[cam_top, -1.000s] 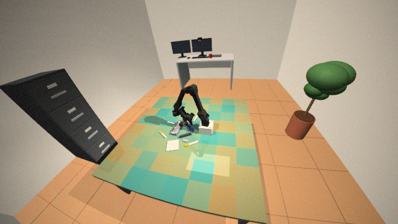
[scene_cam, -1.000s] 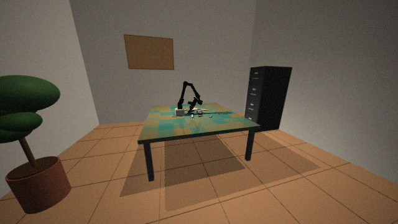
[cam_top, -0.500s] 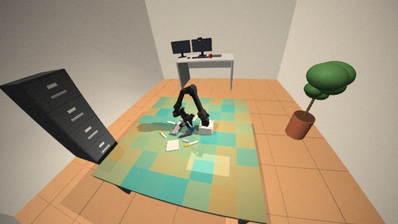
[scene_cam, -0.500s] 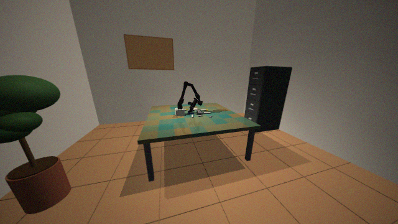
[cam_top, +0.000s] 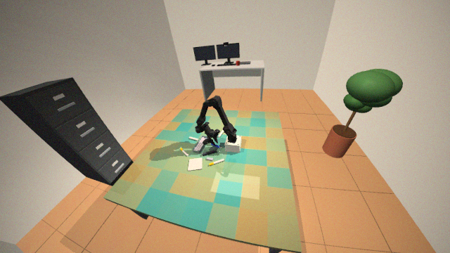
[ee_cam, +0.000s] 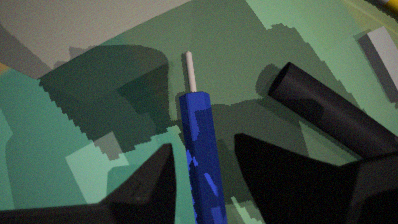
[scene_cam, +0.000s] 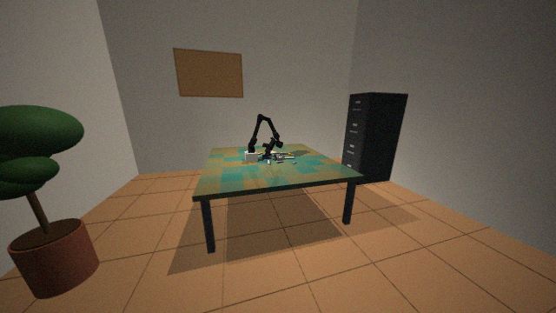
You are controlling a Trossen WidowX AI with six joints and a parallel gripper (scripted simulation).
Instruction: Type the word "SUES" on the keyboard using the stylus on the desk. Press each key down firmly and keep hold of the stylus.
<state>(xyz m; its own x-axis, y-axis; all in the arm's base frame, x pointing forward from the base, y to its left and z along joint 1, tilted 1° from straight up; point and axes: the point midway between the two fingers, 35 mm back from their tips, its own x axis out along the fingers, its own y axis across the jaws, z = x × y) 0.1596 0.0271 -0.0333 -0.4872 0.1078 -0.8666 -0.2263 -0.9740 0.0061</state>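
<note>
The blue stylus lies 20 mm behind my gripper tip and 20 mm below it. Round my gripper tip: white notepad 90 mm ahead, 240 mm to the left, 20 mm below; then black bar 30 mm ahead, 90 mm to the left, 20 mm below; then grey stylus tip 50 mm behind, 10 mm to the left, 20 mm below.
</note>
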